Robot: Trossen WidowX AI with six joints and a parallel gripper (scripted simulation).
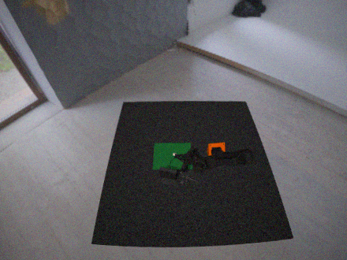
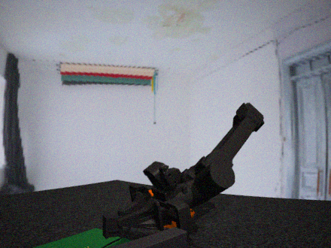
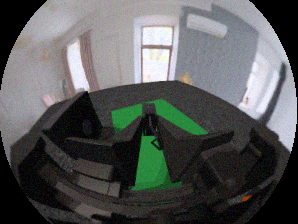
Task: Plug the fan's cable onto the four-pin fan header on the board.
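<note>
Now: gripper tip 100 mm above the pale four-pin header, 70 mm to the left of it and 20 mm short of it. Also, from my gripper tip: dark fan plug (10 mm below); black fan (110 mm to the left, 70 mm ahead, 40 mm below); green board (110 mm below, 60 mm to the right, 40 mm ahead).
</note>
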